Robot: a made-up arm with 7 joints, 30 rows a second.
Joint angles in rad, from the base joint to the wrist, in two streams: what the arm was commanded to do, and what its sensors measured. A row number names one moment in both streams.
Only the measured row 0 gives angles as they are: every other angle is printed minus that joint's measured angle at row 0.
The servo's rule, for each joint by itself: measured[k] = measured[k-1] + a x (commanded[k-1-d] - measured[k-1]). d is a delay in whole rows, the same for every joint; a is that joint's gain. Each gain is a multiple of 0.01, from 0.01 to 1. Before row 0 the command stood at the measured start. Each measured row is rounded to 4 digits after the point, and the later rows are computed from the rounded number. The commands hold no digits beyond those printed.
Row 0, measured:
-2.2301, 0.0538, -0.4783, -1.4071, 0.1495, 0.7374, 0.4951
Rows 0 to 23, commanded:
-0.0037, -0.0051, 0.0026, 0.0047, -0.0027, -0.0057, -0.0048
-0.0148, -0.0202, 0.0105, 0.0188, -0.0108, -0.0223, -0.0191
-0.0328, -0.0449, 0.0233, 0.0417, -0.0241, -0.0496, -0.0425
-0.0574, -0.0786, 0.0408, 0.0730, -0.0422, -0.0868, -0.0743
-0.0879, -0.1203, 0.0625, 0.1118, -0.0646, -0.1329, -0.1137
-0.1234, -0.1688, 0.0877, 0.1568, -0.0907, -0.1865, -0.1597
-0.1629, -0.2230, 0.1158, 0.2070, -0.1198, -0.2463, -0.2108
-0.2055, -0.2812, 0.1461, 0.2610, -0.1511, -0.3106, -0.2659
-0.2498, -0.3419, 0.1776, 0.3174, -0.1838, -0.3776, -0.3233
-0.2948, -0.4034, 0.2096, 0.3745, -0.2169, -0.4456, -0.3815
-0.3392, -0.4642, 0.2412, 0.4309, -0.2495, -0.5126, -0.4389
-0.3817, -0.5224, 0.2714, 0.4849, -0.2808, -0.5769, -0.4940
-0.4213, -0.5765, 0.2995, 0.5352, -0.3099, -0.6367, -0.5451
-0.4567, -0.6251, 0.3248, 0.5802, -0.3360, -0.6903, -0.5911
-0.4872, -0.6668, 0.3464, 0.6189, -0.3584, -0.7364, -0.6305
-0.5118, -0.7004, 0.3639, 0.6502, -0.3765, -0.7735, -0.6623
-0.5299, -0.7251, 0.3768, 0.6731, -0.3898, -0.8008, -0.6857
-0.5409, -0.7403, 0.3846, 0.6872, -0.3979, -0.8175, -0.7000
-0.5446, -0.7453, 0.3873, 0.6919, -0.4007, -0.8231, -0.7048
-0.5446, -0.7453, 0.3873, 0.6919, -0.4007, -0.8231, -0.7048
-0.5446, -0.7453, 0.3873, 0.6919, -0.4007, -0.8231, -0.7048
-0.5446, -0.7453, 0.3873, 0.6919, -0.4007, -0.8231, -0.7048
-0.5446, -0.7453, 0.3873, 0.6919, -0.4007, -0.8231, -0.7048
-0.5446, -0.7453, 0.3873, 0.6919, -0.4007, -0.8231, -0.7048
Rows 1 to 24, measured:
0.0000, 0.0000, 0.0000, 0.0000, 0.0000, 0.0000, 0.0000
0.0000, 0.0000, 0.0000, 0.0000, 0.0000, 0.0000, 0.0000
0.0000, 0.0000, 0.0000, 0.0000, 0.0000, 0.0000, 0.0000
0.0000, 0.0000, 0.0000, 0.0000, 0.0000, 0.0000, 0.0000
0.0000, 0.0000, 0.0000, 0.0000, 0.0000, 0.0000, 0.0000
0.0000, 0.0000, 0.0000, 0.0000, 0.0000, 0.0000, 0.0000
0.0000, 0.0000, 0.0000, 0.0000, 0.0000, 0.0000, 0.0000
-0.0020, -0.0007, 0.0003, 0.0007, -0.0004, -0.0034, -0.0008
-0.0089, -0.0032, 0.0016, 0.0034, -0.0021, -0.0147, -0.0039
-0.0218, -0.0086, 0.0044, 0.0091, -0.0056, -0.0356, -0.0105
-0.0410, -0.0177, 0.0091, 0.0187, -0.0115, -0.0663, -0.0213
-0.0663, -0.0310, 0.0160, 0.0327, -0.0200, -0.1063, -0.0370
-0.0971, -0.0489, 0.0253, 0.0513, -0.0313, -0.1544, -0.0579
-0.1326, -0.0715, 0.0371, 0.0747, -0.0455, -0.2095, -0.0839
-0.1720, -0.0988, 0.0513, 0.1026, -0.0624, -0.2702, -0.1148
-0.2140, -0.1304, 0.0677, 0.1348, -0.0818, -0.3346, -0.1502
-0.2576, -0.1659, 0.0861, 0.1708, -0.1034, -0.4012, -0.1895
-0.3017, -0.2047, 0.1063, 0.2098, -0.1268, -0.4680, -0.2319
-0.3449, -0.2460, 0.1278, 0.2511, -0.1514, -0.5333, -0.2765
-0.3862, -0.2890, 0.1501, 0.2937, -0.1768, -0.5953, -0.3222
-0.4243, -0.3327, 0.1728, 0.3367, -0.2023, -0.6523, -0.3679
-0.4583, -0.3761, 0.1954, 0.3790, -0.2273, -0.7028, -0.4125
-0.4872, -0.4183, 0.2173, 0.4197, -0.2512, -0.7452, -0.4550
-0.5103, -0.4582, 0.2380, 0.4577, -0.2734, -0.7786, -0.4942
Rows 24 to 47, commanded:
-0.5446, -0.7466, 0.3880, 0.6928, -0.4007, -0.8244, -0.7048
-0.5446, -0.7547, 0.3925, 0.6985, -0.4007, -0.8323, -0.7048
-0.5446, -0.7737, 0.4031, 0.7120, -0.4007, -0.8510, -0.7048
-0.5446, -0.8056, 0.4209, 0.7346, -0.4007, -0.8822, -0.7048
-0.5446, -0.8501, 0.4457, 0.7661, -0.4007, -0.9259, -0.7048
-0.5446, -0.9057, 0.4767, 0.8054, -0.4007, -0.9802, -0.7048
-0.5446, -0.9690, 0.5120, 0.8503, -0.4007, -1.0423, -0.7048
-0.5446, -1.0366, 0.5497, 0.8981, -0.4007, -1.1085, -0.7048
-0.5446, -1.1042, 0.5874, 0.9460, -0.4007, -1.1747, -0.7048
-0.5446, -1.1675, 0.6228, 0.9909, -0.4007, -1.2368, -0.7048
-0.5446, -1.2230, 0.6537, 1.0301, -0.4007, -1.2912, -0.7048
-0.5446, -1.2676, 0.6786, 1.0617, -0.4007, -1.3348, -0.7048
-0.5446, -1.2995, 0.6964, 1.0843, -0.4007, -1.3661, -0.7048
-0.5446, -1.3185, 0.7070, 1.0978, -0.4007, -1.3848, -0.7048
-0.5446, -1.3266, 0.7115, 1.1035, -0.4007, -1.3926, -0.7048
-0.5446, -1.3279, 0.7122, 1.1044, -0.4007, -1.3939, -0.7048
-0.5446, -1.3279, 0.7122, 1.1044, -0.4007, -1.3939, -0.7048
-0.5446, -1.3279, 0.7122, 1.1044, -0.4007, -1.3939, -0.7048
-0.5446, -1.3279, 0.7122, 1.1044, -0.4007, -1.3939, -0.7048
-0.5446, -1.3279, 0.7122, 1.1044, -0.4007, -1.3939, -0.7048
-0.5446, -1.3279, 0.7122, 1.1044, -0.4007, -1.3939, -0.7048
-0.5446, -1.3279, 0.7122, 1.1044, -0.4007, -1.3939, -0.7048
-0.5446, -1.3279, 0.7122, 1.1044, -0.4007, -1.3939, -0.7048
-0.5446, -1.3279, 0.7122, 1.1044, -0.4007, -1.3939, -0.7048
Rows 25 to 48, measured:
-0.5268, -0.4949, 0.2571, 0.4921, -0.2933, -0.8019, -0.5292
-0.5364, -0.5275, 0.2740, 0.5221, -0.3105, -0.8146, -0.5591
-0.5408, -0.5558, 0.2887, 0.5476, -0.3249, -0.8197, -0.5839
-0.5429, -0.5804, 0.3015, 0.5692, -0.3370, -0.8217, -0.6045
-0.5438, -0.6018, 0.3127, 0.5876, -0.3472, -0.8225, -0.6216
-0.5442, -0.6205, 0.3224, 0.6032, -0.3558, -0.8229, -0.6357
-0.5444, -0.6367, 0.3308, 0.6165, -0.3630, -0.8230, -0.6474
-0.5445, -0.6510, 0.3382, 0.6279, -0.3690, -0.8238, -0.6572
-0.5446, -0.6645, 0.3453, 0.6385, -0.3741, -0.8289, -0.6653
-0.5446, -0.6787, 0.3528, 0.6495, -0.3784, -0.8422, -0.6720
-0.5446, -0.6952, 0.3617, 0.6623, -0.3820, -0.8662, -0.6776
-0.5446, -0.7153, 0.3726, 0.6779, -0.3850, -0.9020, -0.6822
-0.5446, -0.7401, 0.3861, 0.6970, -0.3875, -0.9489, -0.6860
-0.5446, -0.7699, 0.4025, 0.7200, -0.3896, -1.0049, -0.6892
-0.5446, -0.8046, 0.4216, 0.7467, -0.3914, -1.0671, -0.6919
-0.5446, -0.8435, 0.4432, 0.7766, -0.3929, -1.1317, -0.6941
-0.5446, -0.8856, 0.4665, 0.8087, -0.3941, -1.1948, -0.6959
-0.5446, -0.9295, 0.4908, 0.8419, -0.3952, -1.2526, -0.6974
-0.5446, -0.9735, 0.5152, 0.8749, -0.3961, -1.3019, -0.6987
-0.5446, -1.0159, 0.5388, 0.9063, -0.3968, -1.3404, -0.6997
-0.5446, -1.0552, 0.5607, 0.9350, -0.3974, -1.3670, -0.7006
-0.5446, -1.0905, 0.5803, 0.9603, -0.3979, -1.3824, -0.7013
-0.5446, -1.1214, 0.5974, 0.9819, -0.3983, -1.3893, -0.7019
-0.5446, -1.1482, 0.6123, 1.0003, -0.3987, -1.3921, -0.7024

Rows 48 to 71, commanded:
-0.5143, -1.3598, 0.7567, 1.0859, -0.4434, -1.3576, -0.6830
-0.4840, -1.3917, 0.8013, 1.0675, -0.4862, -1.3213, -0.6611
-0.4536, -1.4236, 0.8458, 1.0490, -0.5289, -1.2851, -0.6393
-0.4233, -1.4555, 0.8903, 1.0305, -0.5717, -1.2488, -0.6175
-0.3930, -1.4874, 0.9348, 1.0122, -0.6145, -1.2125, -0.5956
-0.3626, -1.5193, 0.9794, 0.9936, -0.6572, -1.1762, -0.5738
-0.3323, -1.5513, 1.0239, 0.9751, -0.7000, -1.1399, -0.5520
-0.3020, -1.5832, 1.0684, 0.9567, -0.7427, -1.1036, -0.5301
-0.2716, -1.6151, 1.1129, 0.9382, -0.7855, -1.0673, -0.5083
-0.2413, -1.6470, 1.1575, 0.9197, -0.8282, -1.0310, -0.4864
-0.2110, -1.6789, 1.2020, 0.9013, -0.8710, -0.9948, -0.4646
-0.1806, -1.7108, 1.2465, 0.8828, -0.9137, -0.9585, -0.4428
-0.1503, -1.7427, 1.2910, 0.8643, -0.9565, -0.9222, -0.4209
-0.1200, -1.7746, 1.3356, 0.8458, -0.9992, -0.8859, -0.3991
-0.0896, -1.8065, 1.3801, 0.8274, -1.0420, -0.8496, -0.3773
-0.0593, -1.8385, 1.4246, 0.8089, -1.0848, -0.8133, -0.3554
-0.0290, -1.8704, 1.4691, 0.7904, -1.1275, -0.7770, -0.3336
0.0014, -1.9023, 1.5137, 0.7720, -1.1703, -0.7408, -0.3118
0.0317, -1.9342, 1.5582, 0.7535, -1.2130, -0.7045, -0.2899
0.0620, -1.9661, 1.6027, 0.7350, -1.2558, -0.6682, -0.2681
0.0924, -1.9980, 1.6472, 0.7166, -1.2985, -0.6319, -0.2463
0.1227, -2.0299, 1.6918, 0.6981, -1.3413, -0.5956, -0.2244
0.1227, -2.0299, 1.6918, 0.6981, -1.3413, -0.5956, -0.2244
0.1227, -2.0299, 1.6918, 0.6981, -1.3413, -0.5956, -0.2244
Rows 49 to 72, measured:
-0.5446, -1.1716, 0.6253, 1.0159, -0.3990, -1.3932, -0.7028
-0.5446, -1.1919, 0.6366, 1.0292, -0.3993, -1.3936, -0.7031
-0.5446, -1.2096, 0.6464, 1.0405, -0.3995, -1.3938, -0.7034
-0.5446, -1.2250, 0.6550, 1.0501, -0.3997, -1.3939, -0.7036
-0.5446, -1.2384, 0.6624, 1.0582, -0.3999, -1.3939, -0.7038
-0.5446, -1.2500, 0.6689, 1.0651, -0.4000, -1.3939, -0.7040
-0.5446, -1.2601, 0.6745, 1.0710, -0.4001, -1.3939, -0.7041
-0.5282, -1.2731, 0.6852, 1.0732, -0.4070, -1.3721, -0.7005
-0.5043, -1.2885, 0.7003, 1.0723, -0.4197, -1.3416, -0.6938
-0.4769, -1.3061, 0.7192, 1.0688, -0.4372, -1.3077, -0.6845
-0.4480, -1.3255, 0.7414, 1.0631, -0.4587, -1.2724, -0.6731
-0.4183, -1.3465, 0.7665, 1.0555, -0.4836, -1.2365, -0.6599
-0.3882, -1.3690, 0.7942, 1.0462, -0.5114, -1.2003, -0.6453
-0.3580, -1.3927, 0.8241, 1.0355, -0.5416, -1.1641, -0.6294
-0.3278, -1.4175, 0.8559, 1.0237, -0.5738, -1.1278, -0.6125
-0.2975, -1.4432, 0.8893, 1.0109, -0.6077, -1.0915, -0.5948
-0.2672, -1.4697, 0.9242, 0.9972, -0.6430, -1.0552, -0.5764
-0.2369, -1.4969, 0.9603, 0.9828, -0.6795, -1.0190, -0.5574
-0.2065, -1.5247, 0.9975, 0.9678, -0.7170, -0.9827, -0.5379
-0.1762, -1.5530, 1.0357, 0.9523, -0.7553, -0.9464, -0.5180
-0.1459, -1.5818, 1.0747, 0.9363, -0.7943, -0.9101, -0.4978
-0.1155, -1.6110, 1.1144, 0.9200, -0.8339, -0.8738, -0.4773
-0.0852, -1.6406, 1.1547, 0.9033, -0.8740, -0.8375, -0.4566
-0.0549, -1.6705, 1.1956, 0.8864, -0.9146, -0.8012, -0.4357

